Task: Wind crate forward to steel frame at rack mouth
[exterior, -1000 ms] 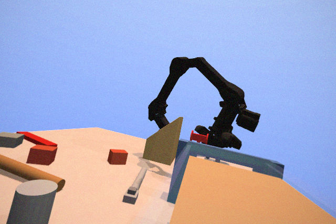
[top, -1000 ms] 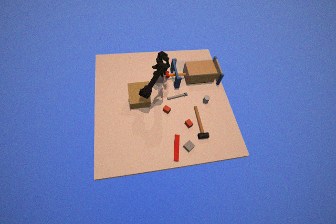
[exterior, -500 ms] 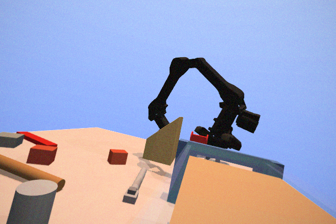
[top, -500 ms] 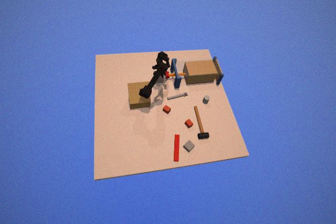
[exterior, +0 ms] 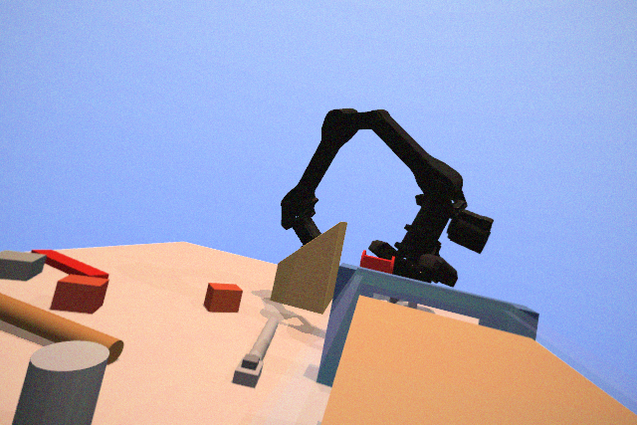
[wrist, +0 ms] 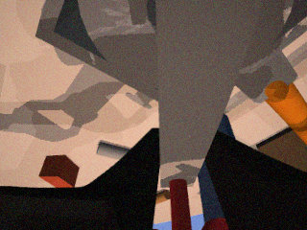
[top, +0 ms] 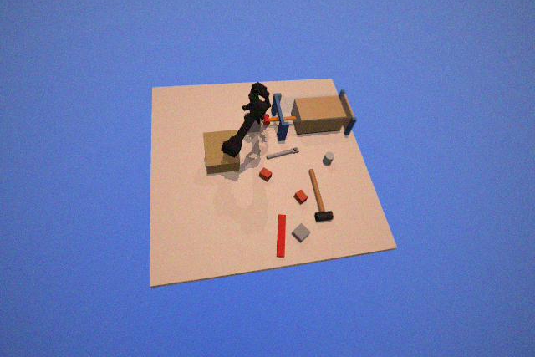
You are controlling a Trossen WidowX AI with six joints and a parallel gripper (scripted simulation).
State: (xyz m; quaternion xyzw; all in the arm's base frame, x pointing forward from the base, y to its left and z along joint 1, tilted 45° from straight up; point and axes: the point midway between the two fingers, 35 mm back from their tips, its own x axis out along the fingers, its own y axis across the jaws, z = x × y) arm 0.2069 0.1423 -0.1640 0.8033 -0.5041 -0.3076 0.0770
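My gripper tip is now 2 cm below the winch handle. Round my gripper tip: grey winch (7 cm below, 6 cm behind, 4 cm to the left); then blue steel frame (12 cm ahead, 5 cm to the left, 1 cm above); then red knob (5 cm above, 3 cm to the right, 2 cm ahead).
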